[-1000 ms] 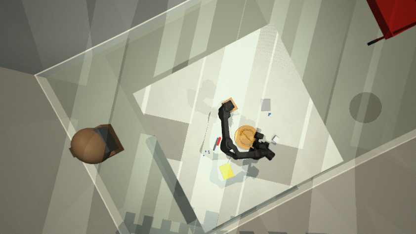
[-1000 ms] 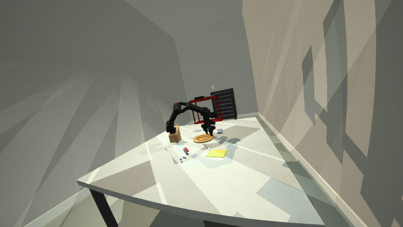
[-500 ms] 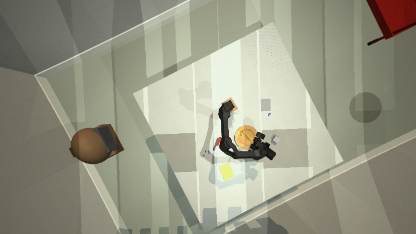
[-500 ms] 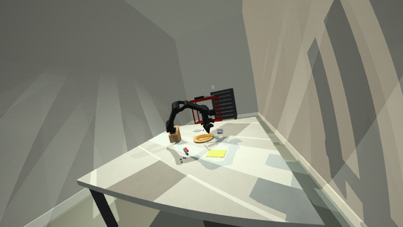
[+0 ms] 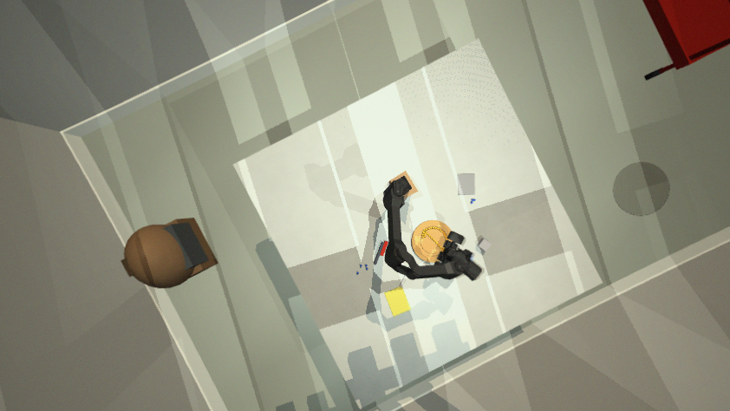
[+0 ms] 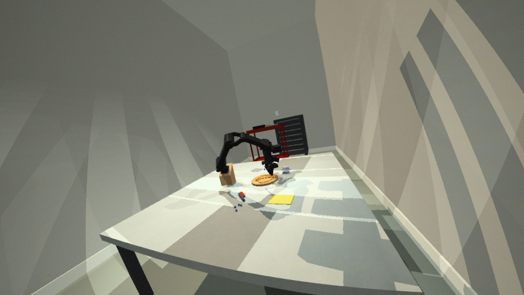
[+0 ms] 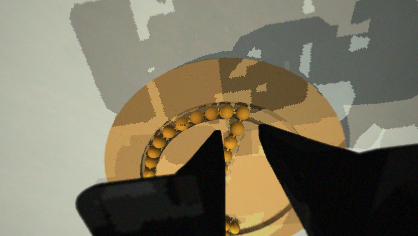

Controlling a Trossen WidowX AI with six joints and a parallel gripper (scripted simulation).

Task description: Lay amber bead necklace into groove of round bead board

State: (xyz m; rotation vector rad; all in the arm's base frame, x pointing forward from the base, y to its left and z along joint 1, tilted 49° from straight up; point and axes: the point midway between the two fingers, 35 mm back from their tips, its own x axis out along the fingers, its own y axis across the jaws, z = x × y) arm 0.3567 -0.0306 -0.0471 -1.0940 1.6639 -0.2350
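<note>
The round bead board is 5 cm behind my gripper tip, 2 cm to the right of it and 2 cm below it. The rest, counted from my gripper tip: light blue cube 10 cm ahead, 9 cm to the left, 2 cm below; then red-handled tool 14 cm behind, 25 cm to the right, 2 cm below; then white cube 9 cm ahead, 18 cm to the left, 2 cm below.
</note>
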